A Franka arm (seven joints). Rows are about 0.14 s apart.
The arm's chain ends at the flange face. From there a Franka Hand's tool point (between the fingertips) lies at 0.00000 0.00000 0.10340 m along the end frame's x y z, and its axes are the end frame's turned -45 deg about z.
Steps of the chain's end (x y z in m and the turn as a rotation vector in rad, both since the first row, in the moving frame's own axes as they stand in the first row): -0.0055, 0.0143, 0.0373, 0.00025, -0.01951, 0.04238; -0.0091, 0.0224, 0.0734, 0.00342, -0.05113, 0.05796; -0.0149, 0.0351, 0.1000, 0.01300, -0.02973, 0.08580; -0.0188, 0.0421, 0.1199, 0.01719, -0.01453, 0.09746; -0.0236, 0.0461, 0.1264, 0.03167, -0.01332, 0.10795; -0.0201, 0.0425, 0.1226, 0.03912, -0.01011, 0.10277; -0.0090, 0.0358, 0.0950, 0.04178, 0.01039, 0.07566; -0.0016, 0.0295, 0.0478, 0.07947, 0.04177, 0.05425; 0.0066, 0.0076, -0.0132, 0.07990, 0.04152, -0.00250
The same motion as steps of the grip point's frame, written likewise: -0.0154, 0.0047, 0.0373, 0.01397, -0.01362, 0.04238; -0.0256, 0.0053, 0.0733, 0.03857, -0.03374, 0.05796; -0.0364, 0.0111, 0.0999, 0.03021, -0.01183, 0.08580; -0.0428, 0.0142, 0.1199, 0.02243, 0.00188, 0.09746; -0.0478, 0.0127, 0.1263, 0.03181, 0.01298, 0.10795; -0.0420, 0.0124, 0.1225, 0.03481, 0.02051, 0.10277; -0.0278, 0.0168, 0.0949, 0.02220, 0.03689, 0.07566; -0.0131, 0.0172, 0.0474, 0.02666, 0.08573, 0.05425; 0.0082, 0.0072, -0.0136, 0.02714, 0.08586, -0.00250
